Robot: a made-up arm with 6 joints.
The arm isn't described. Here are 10 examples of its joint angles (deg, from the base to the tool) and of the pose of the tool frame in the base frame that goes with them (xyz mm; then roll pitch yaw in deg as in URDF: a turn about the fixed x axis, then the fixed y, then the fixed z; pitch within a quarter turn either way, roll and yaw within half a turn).
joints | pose
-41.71 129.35 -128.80 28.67 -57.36 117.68 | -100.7 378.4 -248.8 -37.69 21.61 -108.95
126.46 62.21 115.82 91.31 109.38 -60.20 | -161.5 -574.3 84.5 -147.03 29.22 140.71
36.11 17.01 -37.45 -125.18 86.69 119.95 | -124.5 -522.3 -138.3 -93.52 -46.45 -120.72
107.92 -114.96 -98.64 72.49 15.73 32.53 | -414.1 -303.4 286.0 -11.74 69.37 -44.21
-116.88 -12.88 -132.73 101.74 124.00 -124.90 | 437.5 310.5 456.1 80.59 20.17 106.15
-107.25 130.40 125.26 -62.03 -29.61 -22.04 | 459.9 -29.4 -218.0 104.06 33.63 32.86
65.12 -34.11 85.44 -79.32 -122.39 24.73 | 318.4 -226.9 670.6 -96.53 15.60 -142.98
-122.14 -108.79 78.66 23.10 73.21 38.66 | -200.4 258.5 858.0 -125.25 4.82 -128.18
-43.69 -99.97 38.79 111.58 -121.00 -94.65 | 69.3 -249.7 321.6 -104.57 -37.44 -163.05
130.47 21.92 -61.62 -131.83 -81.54 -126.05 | 194.7 -248.6 16.9 -79.58 33.86 137.81
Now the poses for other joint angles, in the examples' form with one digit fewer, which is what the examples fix.
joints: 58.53 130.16 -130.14 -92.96 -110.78 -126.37
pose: -540 244 160 -21.2 7.3 13.7
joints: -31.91 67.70 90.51 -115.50 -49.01 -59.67
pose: -274 -168 82 -64.8 26.0 -178.7
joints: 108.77 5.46 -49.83 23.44 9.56 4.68
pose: 391 278 483 -27.5 -56.3 143.3
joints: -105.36 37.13 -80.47 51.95 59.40 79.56
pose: -358 88 509 118.5 -37.0 71.3
